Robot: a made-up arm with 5 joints. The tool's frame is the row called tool.
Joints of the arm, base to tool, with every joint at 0 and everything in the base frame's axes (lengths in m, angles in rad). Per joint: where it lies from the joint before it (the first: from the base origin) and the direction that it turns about. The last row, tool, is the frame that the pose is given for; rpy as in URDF.
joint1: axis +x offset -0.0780 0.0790 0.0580
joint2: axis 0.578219 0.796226 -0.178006 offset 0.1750 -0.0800 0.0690
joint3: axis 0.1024 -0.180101 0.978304 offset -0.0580 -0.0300 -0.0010
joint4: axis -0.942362 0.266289 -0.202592 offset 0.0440 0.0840 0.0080
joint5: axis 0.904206 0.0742 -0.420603 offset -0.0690 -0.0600 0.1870
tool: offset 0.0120 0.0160 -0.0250 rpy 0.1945 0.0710 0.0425
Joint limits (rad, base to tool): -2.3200..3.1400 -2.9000..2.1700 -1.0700..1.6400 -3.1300..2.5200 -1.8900..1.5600
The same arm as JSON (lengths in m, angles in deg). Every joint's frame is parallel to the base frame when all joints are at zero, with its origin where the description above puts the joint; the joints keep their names.
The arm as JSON. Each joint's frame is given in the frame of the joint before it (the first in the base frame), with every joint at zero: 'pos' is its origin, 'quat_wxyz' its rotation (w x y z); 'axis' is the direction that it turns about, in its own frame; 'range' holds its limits. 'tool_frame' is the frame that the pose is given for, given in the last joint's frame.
{"length_unit": "m", "angle_unit": "deg", "joints": [
  {"joint": "joint1", "pos": [-0.078, 0.079, 0.058], "quat_wxyz": [1.0, 0.0, 0.0, 0.0], "axis": "+x", "range": [-132.93, 179.91]},
  {"joint": "joint2", "pos": [0.175, -0.08, 0.069], "quat_wxyz": [1.0, 0.0, 0.0, 0.0], "axis": [0.578219, 0.796226, -0.178006], "range": [-166.16, 124.33]},
  {"joint": "joint3", "pos": [-0.058, -0.03, -0.001], "quat_wxyz": [1.0, 0.0, 0.0, 0.0], "axis": [0.1024, -0.180101, 0.978304], "range": [-61.31, 93.97]},
  {"joint": "joint4", "pos": [0.044, 0.084, 0.008], "quat_wxyz": [1.0, 0.0, 0.0, 0.0], "axis": [-0.942362, 0.266289, -0.202592], "range": [-179.34, 144.39]},
  {"joint": "joint5", "pos": [-0.069, -0.06, 0.187], "quat_wxyz": [1.0, 0.0, 0.0, 0.0], "axis": [0.904206, 0.0742, -0.420603], "range": [-108.29, 89.38]}
], "tool_frame": {"pos": [0.012, 0.016, -0.025], "quat_wxyz": [0.994497, 0.096263, 0.037379, 0.017689]}}

